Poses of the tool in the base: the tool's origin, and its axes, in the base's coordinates. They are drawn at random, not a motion.
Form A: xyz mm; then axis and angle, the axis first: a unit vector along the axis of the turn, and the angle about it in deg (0 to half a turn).
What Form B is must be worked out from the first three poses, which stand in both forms.
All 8 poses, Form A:
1: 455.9 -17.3 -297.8 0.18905 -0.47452 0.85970 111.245
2: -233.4 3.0 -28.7 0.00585 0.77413 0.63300 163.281
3: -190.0 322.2 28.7 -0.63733 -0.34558 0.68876 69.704
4: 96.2 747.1 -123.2 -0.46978 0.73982 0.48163 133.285
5: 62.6 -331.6 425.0 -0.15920 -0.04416 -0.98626 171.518
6: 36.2 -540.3 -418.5 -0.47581 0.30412 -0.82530 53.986
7: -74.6 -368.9 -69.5 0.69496 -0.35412 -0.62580 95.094
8: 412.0 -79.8 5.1 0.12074 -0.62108 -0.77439 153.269
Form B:
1: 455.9 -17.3 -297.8 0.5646 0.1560 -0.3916 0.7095
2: -233.4 3.0 -28.7 0.1454 0.0058 0.7659 0.6263
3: -190.0 322.2 28.7 0.8206 -0.3642 -0.1975 0.3936
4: 96.2 747.1 -123.2 0.3965 -0.4313 0.6792 0.4422
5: 62.6 -331.6 425.0 0.0740 -0.1588 -0.0440 -0.9836
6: 36.2 -540.3 -418.5 0.8911 -0.2160 0.1380 -0.3746
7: -74.6 -368.9 -69.5 0.6750 0.5128 -0.2613 -0.4617
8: 412.0 -79.8 5.1 0.2312 0.1175 -0.6043 -0.7534
